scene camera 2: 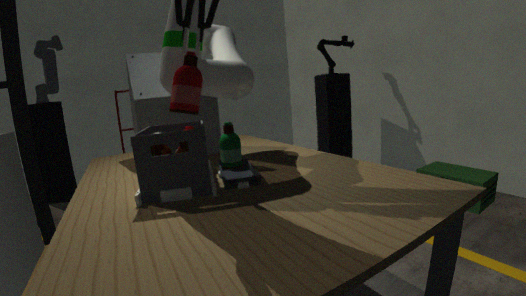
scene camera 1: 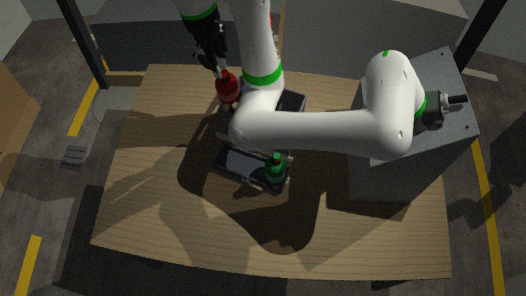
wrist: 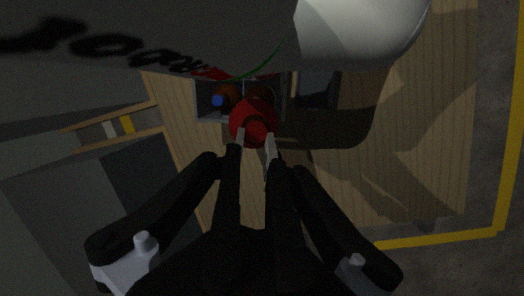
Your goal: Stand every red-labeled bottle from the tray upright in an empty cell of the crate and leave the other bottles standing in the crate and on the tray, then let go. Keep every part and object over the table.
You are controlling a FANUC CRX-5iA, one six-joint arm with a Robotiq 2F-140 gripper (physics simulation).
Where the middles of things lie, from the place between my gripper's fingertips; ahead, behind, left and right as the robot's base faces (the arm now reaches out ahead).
Scene:
I see my gripper 28 cm above the green bottle (scene camera 2: 230, 146), 23 cm past it and 10 cm to the right of it.

